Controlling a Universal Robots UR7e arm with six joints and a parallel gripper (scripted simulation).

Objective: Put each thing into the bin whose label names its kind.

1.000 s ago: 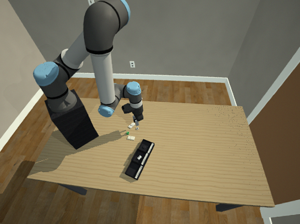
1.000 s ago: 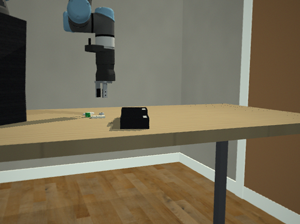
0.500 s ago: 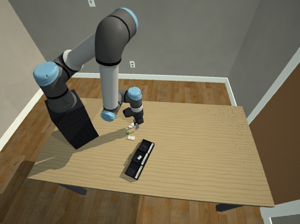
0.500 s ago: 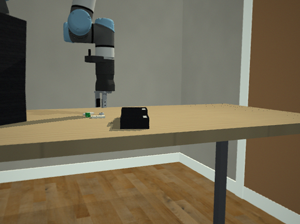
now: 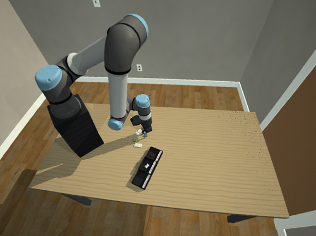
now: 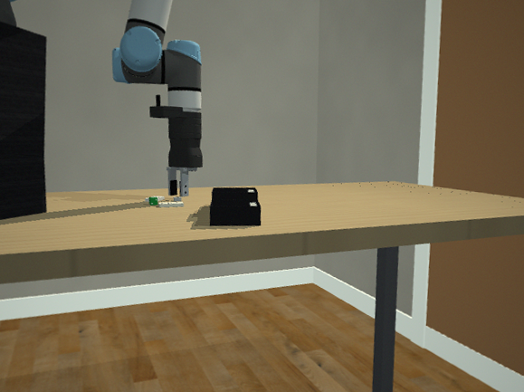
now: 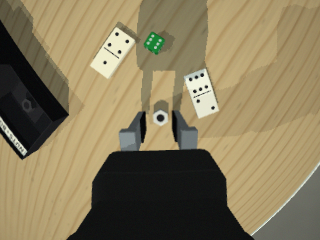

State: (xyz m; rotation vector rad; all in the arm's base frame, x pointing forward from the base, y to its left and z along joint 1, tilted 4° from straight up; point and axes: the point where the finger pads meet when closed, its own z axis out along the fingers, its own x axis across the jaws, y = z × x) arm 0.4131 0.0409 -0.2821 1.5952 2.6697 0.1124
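My hand is 30 mm above the metal nut. Round my hand: cream plate (80 mm to the right, 50 mm behind, 20 mm below); green die (70 mm behind, 40 mm to the right, 20 mm below); white rectangular piece (50 mm behind, 30 mm to the left, 20 mm below).
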